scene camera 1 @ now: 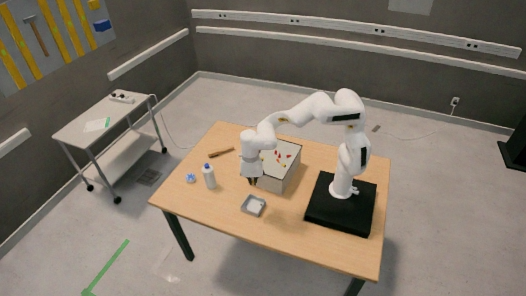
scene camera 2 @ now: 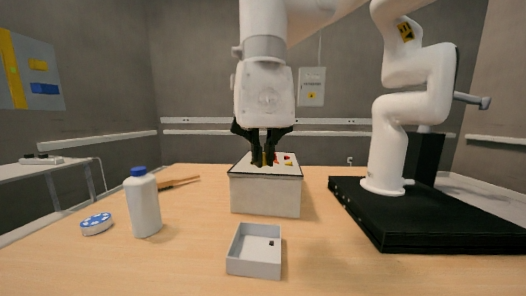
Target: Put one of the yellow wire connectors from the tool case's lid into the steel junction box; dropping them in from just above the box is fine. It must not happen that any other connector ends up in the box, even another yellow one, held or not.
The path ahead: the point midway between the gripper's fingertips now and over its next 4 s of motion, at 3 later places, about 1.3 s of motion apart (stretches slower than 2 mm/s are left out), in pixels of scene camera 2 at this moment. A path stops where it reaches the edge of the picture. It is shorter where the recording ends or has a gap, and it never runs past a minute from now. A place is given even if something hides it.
The gripper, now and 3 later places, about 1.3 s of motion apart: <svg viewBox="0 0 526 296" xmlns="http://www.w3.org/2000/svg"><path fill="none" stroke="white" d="M262 165L262 225L259 229L260 152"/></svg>
